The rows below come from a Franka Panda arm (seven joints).
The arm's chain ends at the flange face. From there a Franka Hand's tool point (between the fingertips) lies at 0.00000 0.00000 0.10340 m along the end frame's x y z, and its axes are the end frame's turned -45 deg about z.
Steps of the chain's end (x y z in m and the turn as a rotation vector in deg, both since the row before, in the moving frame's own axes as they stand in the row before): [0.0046 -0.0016 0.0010 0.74 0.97 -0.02]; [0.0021 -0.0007 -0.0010 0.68 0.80 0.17]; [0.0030 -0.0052 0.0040 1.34 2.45 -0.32]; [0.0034 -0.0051 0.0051 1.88 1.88 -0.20]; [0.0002 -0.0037 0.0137 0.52 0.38 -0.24]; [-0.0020 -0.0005 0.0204 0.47 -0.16 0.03]
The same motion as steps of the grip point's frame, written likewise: [0.0066 0.0024 0.0010 -0.16 1.21 -0.02]; [0.0039 0.0011 -0.0010 -0.08 1.05 0.17]; [0.0106 -0.0002 0.0039 -0.78 2.68 -0.32]; [0.0108 -0.0012 0.0050 0.00 2.66 -0.20]; [0.0039 -0.0027 0.0137 0.10 0.64 -0.24]; [-0.0007 -0.0026 0.0204 0.45 0.22 0.03]
